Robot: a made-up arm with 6 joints. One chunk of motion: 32 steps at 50 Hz.
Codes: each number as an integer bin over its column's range. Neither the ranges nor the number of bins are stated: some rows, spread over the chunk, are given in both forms.
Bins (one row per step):
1: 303 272 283 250 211 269
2: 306 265 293 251 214 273
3: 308 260 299 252 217 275
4: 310 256 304 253 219 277
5: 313 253 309 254 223 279
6: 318 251 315 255 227 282
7: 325 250 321 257 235 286
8: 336 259 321 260 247 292
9: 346 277 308 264 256 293
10: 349 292 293 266 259 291
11: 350 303 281 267 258 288
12: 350 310 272 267 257 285
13: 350 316 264 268 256 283
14: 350 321 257 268 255 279
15: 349 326 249 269 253 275
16: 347 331 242 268 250 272
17: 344 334 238 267 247 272
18: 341 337 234 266 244 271
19: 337 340 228 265 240 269
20: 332 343 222 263 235 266
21: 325 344 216 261 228 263
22: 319 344 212 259 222 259
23: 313 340 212 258 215 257
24: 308 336 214 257 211 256
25: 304 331 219 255 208 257
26: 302 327 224 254 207 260
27: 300 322 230 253 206 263
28: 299 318 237 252 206 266
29: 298 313 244 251 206 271
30: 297 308 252 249 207 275
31: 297 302 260 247 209 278
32: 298 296 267 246 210 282
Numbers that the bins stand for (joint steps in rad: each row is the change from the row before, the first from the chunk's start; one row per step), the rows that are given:
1: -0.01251 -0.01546 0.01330 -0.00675 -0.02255 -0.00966
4: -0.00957 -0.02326 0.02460 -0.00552 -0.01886 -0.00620
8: 0.00137 -0.02179 0.03375 -0.00266 -0.00593 0.00029
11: 0.00726 -0.00035 0.01222 0.00020 -0.00085 -0.00144
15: 0.00684 0.01085 -0.00500 0.00102 -0.00315 -0.00707
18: 0.00347 0.01621 -0.01307 -0.00021 -0.00731 -0.00880
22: -0.00578 0.01962 -0.02491 -0.00307 -0.01747 -0.01399
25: -0.01209 0.01329 -0.02114 -0.00470 -0.02394 -0.01485
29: -0.01462 0.00452 -0.00769 -0.00634 -0.02486 -0.00880
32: -0.01462 -0.00377 0.00469 -0.00839 -0.02301 -0.00404
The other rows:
2: -0.01125 -0.01887 0.01868 -0.00634 -0.02117 -0.00793
3: -0.01041 -0.02131 0.02191 -0.00593 -0.01978 -0.00707
5: -0.00831 -0.02472 0.02729 -0.00511 -0.01701 -0.00534
6: -0.00620 -0.02569 0.03052 -0.00470 -0.01516 -0.00404
7: -0.00326 -0.02618 0.03375 -0.00389 -0.01147 -0.00231
9: 0.00558 -0.01302 0.02675 -0.00102 -0.00177 0.00072
10: 0.00684 -0.00571 0.01868 -0.00021 -0.00038 -0.00015
12: 0.00726 0.00306 0.00738 0.00020 -0.00131 -0.00274
13: 0.00726 0.00598 0.00307 0.00061 -0.00177 -0.00361
14: 0.00726 0.00842 -0.00069 0.00061 -0.00223 -0.00534
16: 0.00600 0.01329 -0.00877 0.00061 -0.00454 -0.00836
17: 0.00474 0.01475 -0.01092 0.00020 -0.00593 -0.00836
19: 0.00179 0.01768 -0.01630 -0.00061 -0.00916 -0.00966
20: -0.00031 0.01914 -0.01953 -0.00143 -0.01147 -0.01096
21: -0.00326 0.01962 -0.02276 -0.00225 -0.01470 -0.01226
23: -0.00831 0.01768 -0.02491 -0.00348 -0.02070 -0.01485
24: -0.01041 0.01573 -0.02383 -0.00389 -0.02255 -0.01528
26: -0.01294 0.01134 -0.01845 -0.00511 -0.02440 -0.01355
27: -0.01378 0.00890 -0.01522 -0.00552 -0.02486 -0.01226
28: -0.01420 0.00695 -0.01146 -0.00593 -0.02486 -0.01096
30: -0.01504 0.00208 -0.00338 -0.00716 -0.02440 -0.00707
31: -0.01504 -0.00084 0.00092 -0.00798 -0.02348 -0.00577

